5 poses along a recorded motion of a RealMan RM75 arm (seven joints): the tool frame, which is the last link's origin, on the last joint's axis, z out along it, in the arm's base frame.
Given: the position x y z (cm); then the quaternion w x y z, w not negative.
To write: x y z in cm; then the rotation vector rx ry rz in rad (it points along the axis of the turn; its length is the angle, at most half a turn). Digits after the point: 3 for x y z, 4 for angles.
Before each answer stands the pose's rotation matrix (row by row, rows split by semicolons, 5 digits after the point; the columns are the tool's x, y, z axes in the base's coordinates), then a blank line. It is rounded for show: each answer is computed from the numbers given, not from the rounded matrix.
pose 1, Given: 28.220 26.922 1.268 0.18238 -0.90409 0.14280 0.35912
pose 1, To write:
0.70128 -0.38920 -0.59727; -0.12722 -0.89269 0.43234; -0.70144 -0.22721 -0.67554

28.220 26.922 1.268 -2.5514 0.4030 1.0135
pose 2, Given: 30.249 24.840 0.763 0.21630 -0.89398 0.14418 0.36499
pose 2, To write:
0.69199 -0.41569 -0.59022; -0.09989 -0.86485 0.49199; -0.71497 -0.28149 -0.63999

30.249 24.840 0.763 -2.4774 0.3995 1.0114
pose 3, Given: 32.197 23.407 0.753 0.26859 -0.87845 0.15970 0.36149
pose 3, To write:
0.68764 -0.47476 -0.54932; -0.08639 -0.80471 0.58735; -0.72089 -0.35643 -0.59437

32.197 23.407 0.753 -2.3690 0.4307 0.9749
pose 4, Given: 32.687 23.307 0.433 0.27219 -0.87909 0.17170 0.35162
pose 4, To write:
0.69377 -0.49329 -0.52474; -0.11046 -0.79286 0.59930; -0.71168 -0.35781 -0.60455

32.687 23.307 0.433 -2.3664 0.4622 0.9465
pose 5, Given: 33.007 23.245 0.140 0.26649 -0.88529 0.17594 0.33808
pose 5, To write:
0.70950 -0.49170 -0.50482; -0.13132 -0.79606 0.59080; -0.69236 -0.35288 -0.62937

33.007 23.245 0.140 -2.3900 0.4750 0.9127
